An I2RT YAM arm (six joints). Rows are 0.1 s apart.
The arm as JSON. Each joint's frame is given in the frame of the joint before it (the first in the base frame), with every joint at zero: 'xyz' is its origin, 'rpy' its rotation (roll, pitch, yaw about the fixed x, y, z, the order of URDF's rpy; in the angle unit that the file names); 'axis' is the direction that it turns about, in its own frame. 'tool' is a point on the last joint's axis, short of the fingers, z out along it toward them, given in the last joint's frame.
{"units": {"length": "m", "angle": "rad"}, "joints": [
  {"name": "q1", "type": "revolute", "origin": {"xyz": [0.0, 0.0, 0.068], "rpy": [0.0, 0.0, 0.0]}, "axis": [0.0, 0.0, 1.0]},
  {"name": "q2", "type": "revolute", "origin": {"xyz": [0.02, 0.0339, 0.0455], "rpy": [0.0, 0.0, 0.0]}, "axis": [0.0, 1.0, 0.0]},
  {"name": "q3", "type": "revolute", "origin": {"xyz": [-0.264, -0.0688, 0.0], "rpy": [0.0, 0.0, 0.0]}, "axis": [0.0, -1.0, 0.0]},
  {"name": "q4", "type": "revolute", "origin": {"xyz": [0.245, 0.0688, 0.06], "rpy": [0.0, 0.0, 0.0]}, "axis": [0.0, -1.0, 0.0]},
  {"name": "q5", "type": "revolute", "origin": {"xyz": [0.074, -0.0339, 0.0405], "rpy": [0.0, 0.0, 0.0]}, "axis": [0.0, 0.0, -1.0]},
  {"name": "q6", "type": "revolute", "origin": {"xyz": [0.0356, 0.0, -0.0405], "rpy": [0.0, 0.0, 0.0]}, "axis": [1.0, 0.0, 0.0]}
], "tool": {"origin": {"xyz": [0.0, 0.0, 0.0], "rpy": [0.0, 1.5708, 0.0]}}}
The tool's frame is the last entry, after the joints.
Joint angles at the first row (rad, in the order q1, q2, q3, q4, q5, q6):
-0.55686, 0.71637, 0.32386, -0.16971, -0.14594, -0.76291
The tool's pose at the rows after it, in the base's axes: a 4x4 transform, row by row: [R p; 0 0 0 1], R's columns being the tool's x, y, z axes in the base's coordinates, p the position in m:
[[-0.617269 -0.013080 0.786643 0.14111], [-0.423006 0.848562 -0.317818 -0.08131], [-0.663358 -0.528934 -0.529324 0.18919], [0 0 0 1]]
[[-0.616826 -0.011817 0.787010 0.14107], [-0.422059 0.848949 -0.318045 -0.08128], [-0.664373 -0.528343 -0.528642 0.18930], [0 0 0 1]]
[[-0.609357 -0.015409 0.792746 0.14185], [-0.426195 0.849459 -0.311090 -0.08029], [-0.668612 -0.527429 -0.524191 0.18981], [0 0 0 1]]
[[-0.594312 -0.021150 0.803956 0.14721], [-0.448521 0.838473 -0.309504 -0.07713], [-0.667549 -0.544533 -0.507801 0.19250], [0 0 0 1]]
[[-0.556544 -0.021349 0.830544 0.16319], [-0.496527 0.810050 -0.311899 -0.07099], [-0.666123 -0.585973 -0.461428 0.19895], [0 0 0 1]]
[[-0.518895 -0.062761 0.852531 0.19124], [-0.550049 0.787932 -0.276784 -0.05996], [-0.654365 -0.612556 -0.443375 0.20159], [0 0 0 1]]
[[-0.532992 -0.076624 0.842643 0.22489], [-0.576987 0.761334 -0.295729 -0.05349], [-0.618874 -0.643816 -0.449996 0.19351], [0 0 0 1]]
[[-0.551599 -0.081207 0.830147 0.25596], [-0.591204 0.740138 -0.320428 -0.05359], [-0.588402 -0.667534 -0.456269 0.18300], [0 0 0 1]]
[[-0.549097 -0.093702 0.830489 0.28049], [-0.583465 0.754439 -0.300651 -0.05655], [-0.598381 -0.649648 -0.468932 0.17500], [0 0 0 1]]
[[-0.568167 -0.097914 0.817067 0.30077], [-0.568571 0.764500 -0.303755 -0.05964], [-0.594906 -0.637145 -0.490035 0.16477], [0 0 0 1]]
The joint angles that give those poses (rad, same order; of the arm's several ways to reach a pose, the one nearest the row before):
-0.55417, 0.71937, 0.32060, -0.16559, -0.14421, -0.76385
-0.55413, 0.71864, 0.32059, -0.16549, -0.14418, -0.76238
-0.54711, 0.71793, 0.32059, -0.16118, -0.14726, -0.75933
-0.50857, 0.73034, 0.32615, -0.13282, -0.12144, -0.75625
-0.42134, 0.78788, 0.34385, -0.03637, -0.05509, -0.75015
-0.30191, 0.92483, 0.38640, 0.07905, 0.01076, -0.74708
-0.21697, 1.12384, 0.43882, 0.21532, 0.10760, -0.75069
-0.18420, 1.30886, 0.50380, 0.32431, 0.16368, -0.76353
-0.18072, 1.44185, 0.57203, 0.37595, 0.14701, -0.74775
-0.17782, 1.55411, 0.63425, 0.40089, 0.15506, -0.73168

